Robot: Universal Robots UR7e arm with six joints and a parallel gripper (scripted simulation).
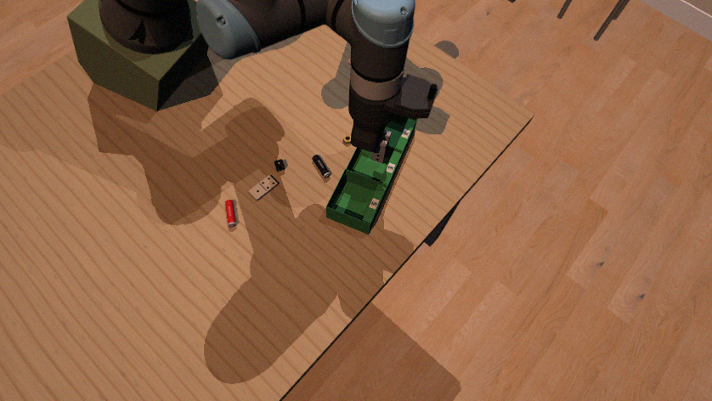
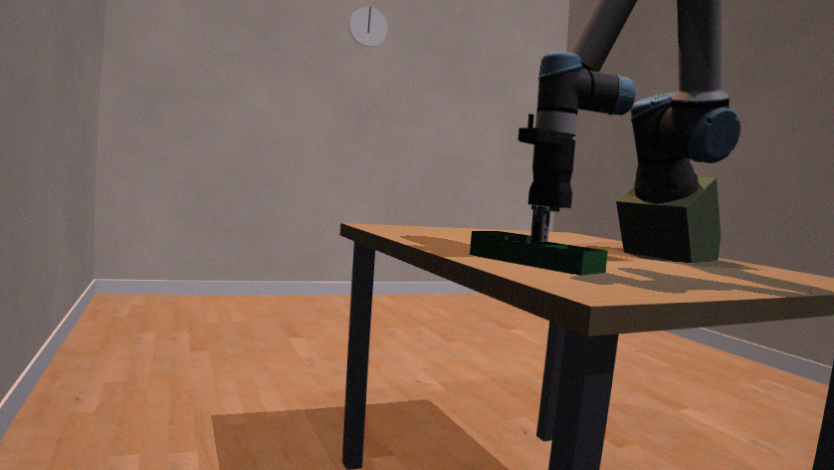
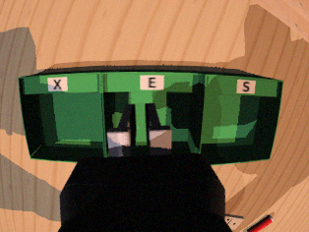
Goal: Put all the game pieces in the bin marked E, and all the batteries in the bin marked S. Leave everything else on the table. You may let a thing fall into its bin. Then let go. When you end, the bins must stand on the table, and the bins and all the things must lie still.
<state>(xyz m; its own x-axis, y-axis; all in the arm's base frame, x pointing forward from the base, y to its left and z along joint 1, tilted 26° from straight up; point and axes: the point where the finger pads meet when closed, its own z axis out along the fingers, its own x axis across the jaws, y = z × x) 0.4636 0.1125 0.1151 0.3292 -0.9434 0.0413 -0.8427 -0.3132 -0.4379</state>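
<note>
Right now the green three-compartment bin is 4 cm below my hand and 1 cm to the right of it. The rest, counted from my hand: brass nut: 8 cm behind, 6 cm below, 1 cm to the left; then black battery: 8 cm behind, 7 cm to the right, 5 cm below; then black die: 14 cm behind, 13 cm to the right, 5 cm below.
</note>
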